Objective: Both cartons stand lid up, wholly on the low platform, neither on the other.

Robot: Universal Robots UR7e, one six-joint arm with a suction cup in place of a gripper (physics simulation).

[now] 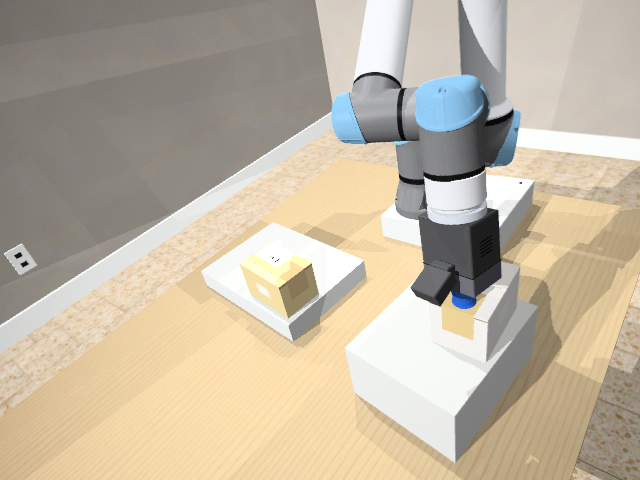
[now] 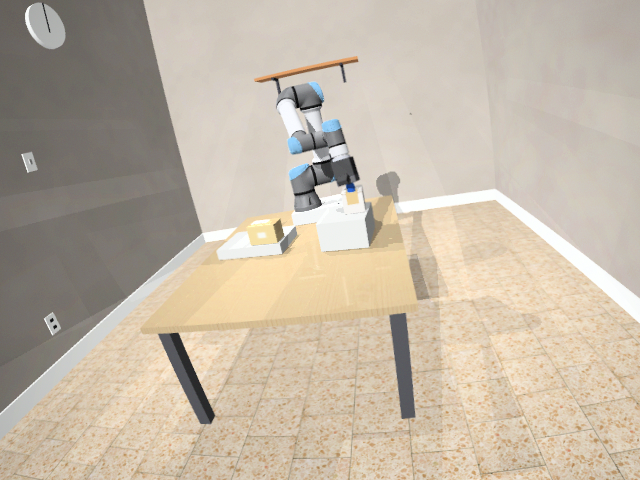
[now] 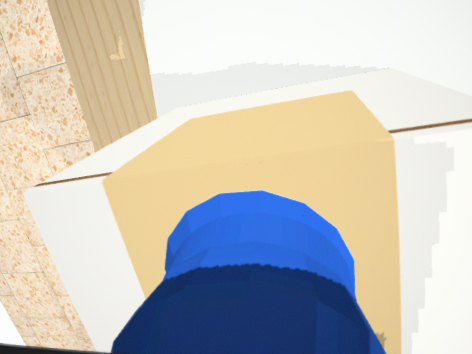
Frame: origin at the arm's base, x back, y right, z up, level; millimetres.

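Seen in the pictures: hand, tool point: point(image 1: 464, 307) point(image 2: 352, 194) point(image 3: 258, 239); arm's base, link origin: point(image 1: 425, 204) point(image 2: 308, 207).
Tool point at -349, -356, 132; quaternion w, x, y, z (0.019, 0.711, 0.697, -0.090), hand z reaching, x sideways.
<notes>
Pixels of each thing's top centre, then the offset from my tool point to it, as dx, dy, dz. Level surfaces: height alone.
- white carton, top centre: point(image 1: 475, 282) point(image 2: 351, 189) +41, +10, +13
- tall white block, top centre: point(image 3: 398, 154) point(image 1: 441, 327) point(image 2: 345, 212) +4, +46, -77
- brown carton, top centre: point(image 1: 274, 263) point(image 2: 263, 222) -77, +401, -64
- low white platform, top centre: point(image 1: 279, 265) point(image 2: 256, 237) -25, +488, -149
- wooden table, surface height: dz -197
A white carton point(image 1: 497, 320) point(image 2: 353, 198) point(image 3: 76, 236) with a tan tape strip over its lid stands upright on the tall white block point(image 1: 403, 371) point(image 2: 343, 232) point(image 3: 305, 30). My blue suction cup point(image 1: 463, 300) point(image 2: 350, 187) point(image 3: 259, 228) presses down on the tape on the carton's top, near its front edge. The carton rests on the block. A brown carton point(image 1: 279, 281) point(image 2: 263, 231) stands lid up, with its label on top, on the low white platform point(image 1: 330, 269) point(image 2: 243, 250) to the left.
The arm's white base plate point(image 1: 511, 196) point(image 2: 310, 214) lies behind the tall block. All stand on a wooden table point(image 1: 154, 387) point(image 2: 310, 289) point(image 3: 106, 57). The table's right edge runs close past the tall block, with tiled floor below.
</notes>
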